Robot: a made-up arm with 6 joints. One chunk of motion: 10 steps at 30 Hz.
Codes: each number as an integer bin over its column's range. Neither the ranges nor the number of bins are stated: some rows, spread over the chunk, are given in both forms.
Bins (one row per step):
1: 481 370 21 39 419 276
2: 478 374 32 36 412 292
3: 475 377 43 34 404 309
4: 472 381 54 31 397 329
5: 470 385 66 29 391 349
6: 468 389 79 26 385 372
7: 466 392 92 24 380 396
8: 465 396 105 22 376 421
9: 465 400 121 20 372 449
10: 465 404 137 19 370 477
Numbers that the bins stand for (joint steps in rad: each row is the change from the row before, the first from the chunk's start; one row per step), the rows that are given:
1: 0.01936 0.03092 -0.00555 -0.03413 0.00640 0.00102
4: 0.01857 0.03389 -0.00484 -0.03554 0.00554 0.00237
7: 0.01804 0.03686 -0.00402 -0.03677 0.00487 0.00407
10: 0.01795 0.04010 -0.00305 -0.03765 0.00448 0.00614
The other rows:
2: 0.01909 0.03200 -0.00531 -0.03466 0.00613 0.00143
3: 0.01883 0.03281 -0.00507 -0.03501 0.00581 0.00186
5: 0.01839 0.03497 -0.00458 -0.03589 0.00530 0.00288
6: 0.01821 0.03605 -0.00430 -0.03642 0.00507 0.00346
8: 0.01795 0.03794 -0.00374 -0.03713 0.00472 0.00471
9: 0.01795 0.03902 -0.00340 -0.03748 0.00456 0.00542

